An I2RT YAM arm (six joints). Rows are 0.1 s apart.
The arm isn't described. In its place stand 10 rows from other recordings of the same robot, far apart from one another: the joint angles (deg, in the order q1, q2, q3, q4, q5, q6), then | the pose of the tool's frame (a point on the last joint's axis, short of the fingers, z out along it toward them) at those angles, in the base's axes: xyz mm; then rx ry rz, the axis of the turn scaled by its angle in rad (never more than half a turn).
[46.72, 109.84, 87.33, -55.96, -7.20, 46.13] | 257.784 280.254 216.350 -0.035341 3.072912 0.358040
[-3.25, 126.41, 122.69, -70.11, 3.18, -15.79] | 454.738 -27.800 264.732 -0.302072 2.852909 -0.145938
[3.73, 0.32, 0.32, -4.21, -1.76, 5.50] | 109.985 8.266 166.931 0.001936 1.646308 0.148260
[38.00, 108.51, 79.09, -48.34, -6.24, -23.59] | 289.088 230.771 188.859 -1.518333 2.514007 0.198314
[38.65, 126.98, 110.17, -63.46, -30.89, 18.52] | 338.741 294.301 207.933 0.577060 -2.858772 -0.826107
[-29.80, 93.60, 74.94, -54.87, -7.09, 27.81] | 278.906 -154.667 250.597 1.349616 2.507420 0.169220
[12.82, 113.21, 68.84, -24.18, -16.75, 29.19] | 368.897 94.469 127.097 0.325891 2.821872 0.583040
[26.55, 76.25, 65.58, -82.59, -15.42, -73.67] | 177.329 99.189 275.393 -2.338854 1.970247 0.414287
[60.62, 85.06, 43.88, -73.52, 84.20, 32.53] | 123.460 147.094 189.867 -0.809516 1.717533 -1.453115
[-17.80, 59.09, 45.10, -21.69, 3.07, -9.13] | 214.225 -70.782 275.103 0.197423 2.202240 -0.321735
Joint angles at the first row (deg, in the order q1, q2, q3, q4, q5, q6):
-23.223, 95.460, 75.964, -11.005, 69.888, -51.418
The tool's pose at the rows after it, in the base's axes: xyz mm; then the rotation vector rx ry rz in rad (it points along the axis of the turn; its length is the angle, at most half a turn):
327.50 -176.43 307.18 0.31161 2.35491 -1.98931
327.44 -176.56 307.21 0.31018 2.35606 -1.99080
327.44 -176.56 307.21 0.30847 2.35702 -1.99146
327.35 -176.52 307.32 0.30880 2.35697 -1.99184
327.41 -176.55 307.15 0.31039 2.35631 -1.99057
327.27 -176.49 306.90 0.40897 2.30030 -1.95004
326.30 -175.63 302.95 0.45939 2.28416 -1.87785
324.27 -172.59 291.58 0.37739 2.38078 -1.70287
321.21 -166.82 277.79 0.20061 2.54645 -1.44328
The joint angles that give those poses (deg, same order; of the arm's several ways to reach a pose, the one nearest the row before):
-23.158, 95.481, 75.963, -11.005, 69.843, -51.572
-23.179, 95.482, 75.963, -10.983, 69.866, -51.702
-23.179, 95.482, 75.963, -10.983, 69.866, -51.790
-23.178, 95.461, 75.964, -11.005, 69.888, -51.789
-23.180, 95.482, 75.963, -11.024, 69.865, -51.660
-23.180, 95.482, 75.964, -11.223, 69.865, -46.348
-23.179, 95.483, 75.966, -13.870, 68.052, -40.402
-23.200, 95.482, 75.963, -20.863, 60.183, -35.178
-23.244, 95.482, 75.964, -28.973, 48.140, -33.451

